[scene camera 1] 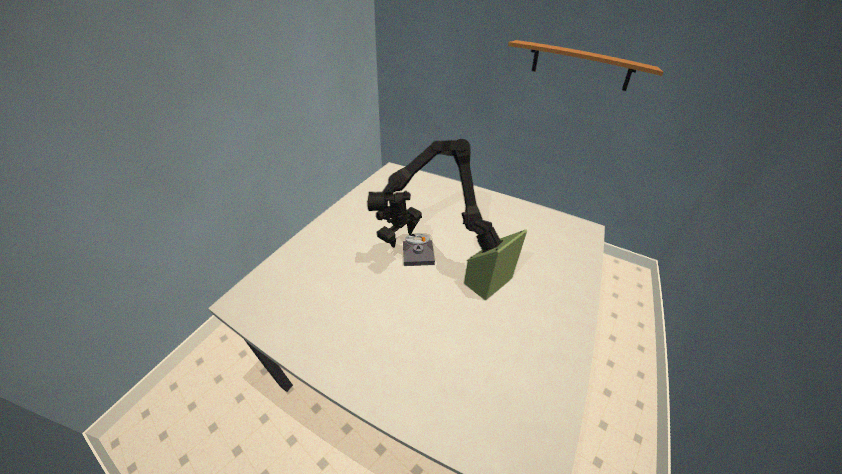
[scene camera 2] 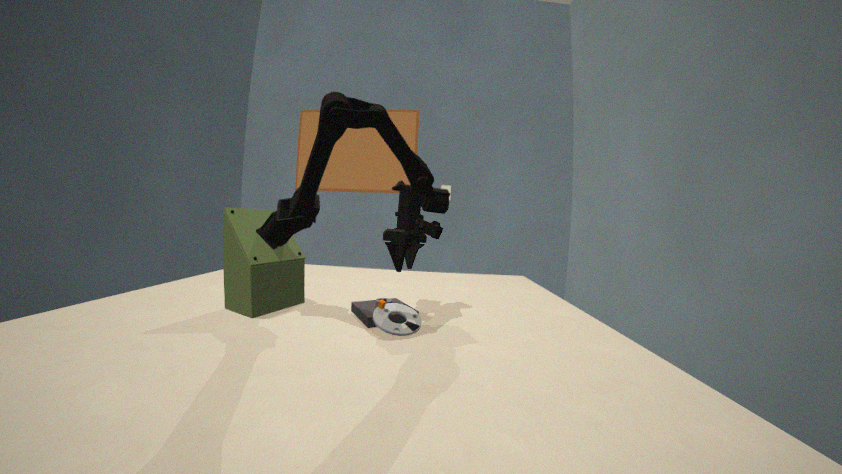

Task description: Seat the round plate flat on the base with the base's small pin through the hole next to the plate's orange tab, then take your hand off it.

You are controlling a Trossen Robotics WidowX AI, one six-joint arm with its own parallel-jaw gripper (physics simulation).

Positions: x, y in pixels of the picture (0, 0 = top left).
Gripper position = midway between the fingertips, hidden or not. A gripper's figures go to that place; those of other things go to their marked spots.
Scene:
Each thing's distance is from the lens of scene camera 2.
my gripper (scene camera 2: 404, 270): 74 cm
dark square base (scene camera 2: 363, 310): 68 cm

